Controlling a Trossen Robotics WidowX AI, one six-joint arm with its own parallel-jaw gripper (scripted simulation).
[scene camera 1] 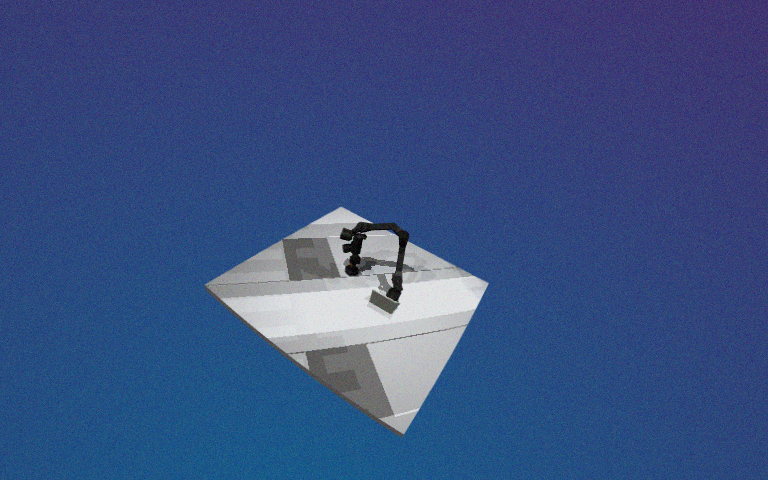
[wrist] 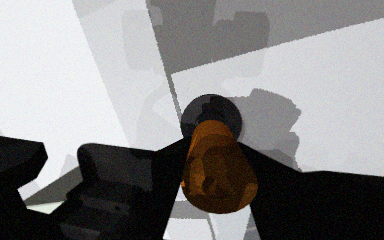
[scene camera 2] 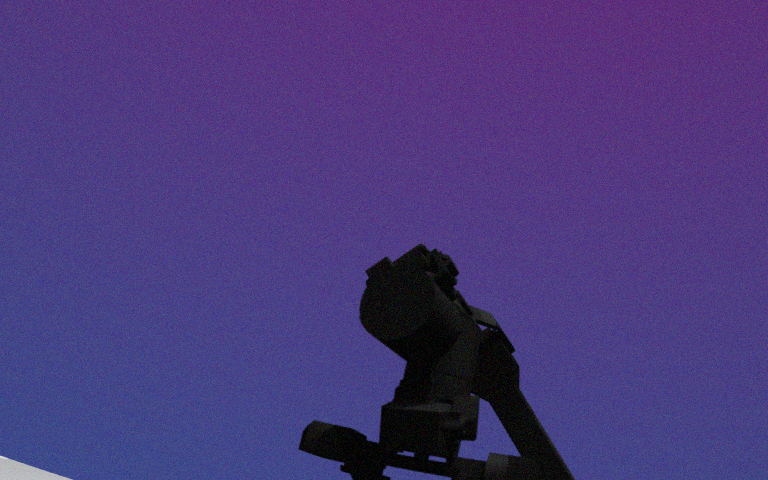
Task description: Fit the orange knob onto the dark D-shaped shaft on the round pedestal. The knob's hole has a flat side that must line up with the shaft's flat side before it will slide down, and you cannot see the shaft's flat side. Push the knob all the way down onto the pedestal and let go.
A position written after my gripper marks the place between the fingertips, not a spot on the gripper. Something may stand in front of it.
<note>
My gripper (wrist: 212, 143) holds an orange knob. Further things: a dark pedestal (wrist: 206, 107).
</note>
